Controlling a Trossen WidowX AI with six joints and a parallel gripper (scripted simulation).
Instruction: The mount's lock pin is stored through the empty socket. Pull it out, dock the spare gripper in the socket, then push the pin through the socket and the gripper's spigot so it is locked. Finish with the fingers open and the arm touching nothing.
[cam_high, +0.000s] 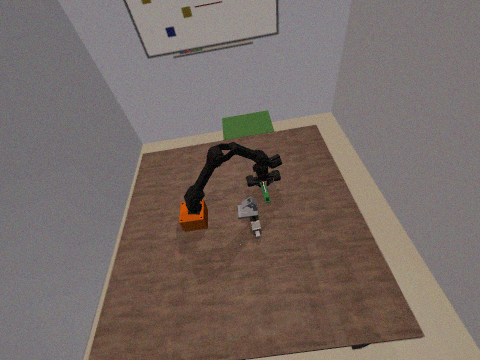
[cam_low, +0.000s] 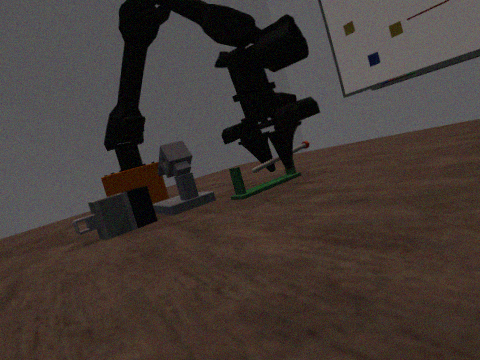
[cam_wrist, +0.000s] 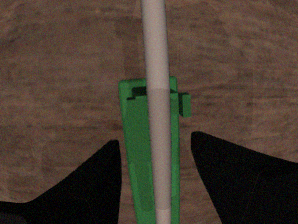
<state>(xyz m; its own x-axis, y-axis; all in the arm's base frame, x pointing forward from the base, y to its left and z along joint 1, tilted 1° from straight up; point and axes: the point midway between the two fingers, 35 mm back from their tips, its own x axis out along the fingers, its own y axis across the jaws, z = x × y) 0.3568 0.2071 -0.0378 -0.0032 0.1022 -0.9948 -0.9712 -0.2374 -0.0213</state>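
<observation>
My gripper tip is 4 cm to the left of the green rack and 1 cm short of it. Also, from my gripper tip: grey mount: 16 cm to the right, 7 cm behind, 3 cm above; then spare gripper: 28 cm to the right, 3 cm behind, 1 cm above.
</observation>
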